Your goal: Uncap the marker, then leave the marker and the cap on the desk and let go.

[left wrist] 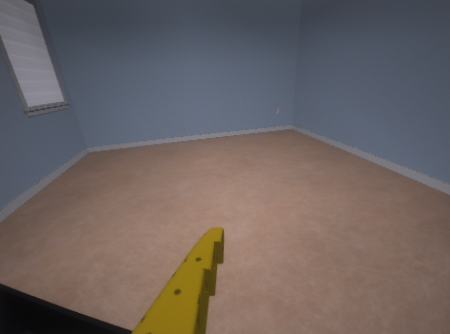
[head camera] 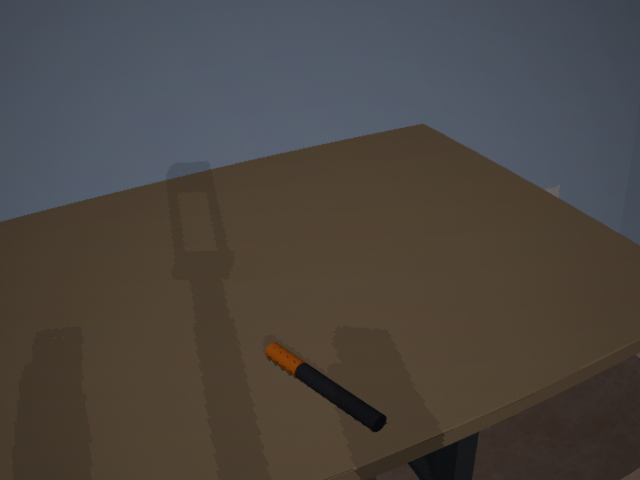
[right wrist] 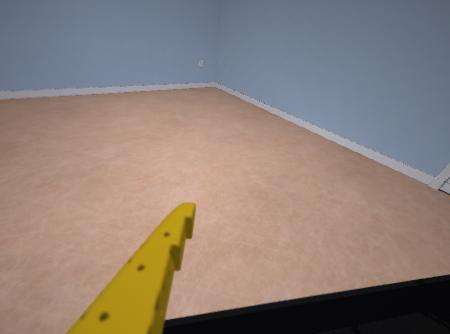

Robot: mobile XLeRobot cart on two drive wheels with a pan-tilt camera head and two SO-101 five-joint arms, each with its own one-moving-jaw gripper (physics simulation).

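Frame: origin at the left arm's base, x ahead, y left, z up, level; metres.
Seen in the pictures: left hand, its tool point: [left wrist: 223,240]; right hand, its tool point: [right wrist: 194,216].
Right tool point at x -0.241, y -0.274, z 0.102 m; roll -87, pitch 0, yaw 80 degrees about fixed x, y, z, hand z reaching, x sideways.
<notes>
A point is followed by its place in that frame.
The marker [head camera: 338,395] {x 0.501, y -0.124, z -0.037 m} lies on its side on the brown desk [head camera: 465,248] {x 0.811, y -0.298, z -0.055 m} near its front edge in the head view. It has a long black part toward the lower right. Its shorter orange end, which looks like the cap [head camera: 283,357] {x 0.562, y -0.064, z -0.037 m}, points to the upper left and is joined to the black part. My left gripper [left wrist: 216,240] shows one notched yellow jaw in the left wrist view and is open. My right gripper [right wrist: 188,215] shows one notched yellow jaw in the right wrist view and is open. Both point over the floor, away from the marker, and hold nothing visible.
The desk's front edge runs along the lower right of the head view, with a dark desk leg [head camera: 452,457] {x 0.910, y -0.327, z -0.612 m} below it. Shadows fall across the desk top. The wrist views show brown floor [left wrist: 300,210] {x -1.497, y 0.195, z -0.775 m} [right wrist: 250,175] {x -1.378, y 0.236, z -0.775 m} and blue walls; a window [left wrist: 35,55] {x -2.116, y -2.830, z 0.637 m} is at the left.
</notes>
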